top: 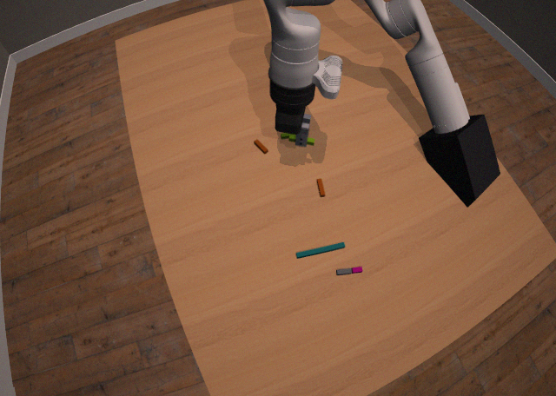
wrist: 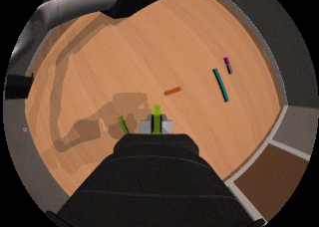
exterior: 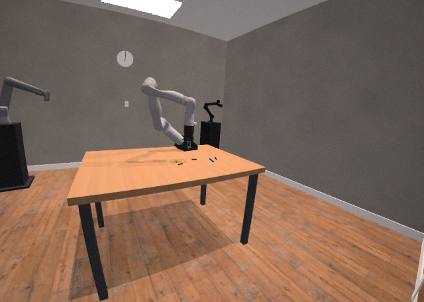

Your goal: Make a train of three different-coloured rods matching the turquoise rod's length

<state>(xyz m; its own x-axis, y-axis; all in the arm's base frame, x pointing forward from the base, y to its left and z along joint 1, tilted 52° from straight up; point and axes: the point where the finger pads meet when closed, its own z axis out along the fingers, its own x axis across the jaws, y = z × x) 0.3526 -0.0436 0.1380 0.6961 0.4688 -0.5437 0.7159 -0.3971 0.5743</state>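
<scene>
My hand is 250 mm to the right of the grey rod, 120 mm above it and 60 mm short of it. The rest, counted from my hand: turquoise rod 180 mm to the left, 120 mm below, 70 mm ahead; magenta rod 260 mm to the left, 120 mm below, 30 mm ahead.
</scene>
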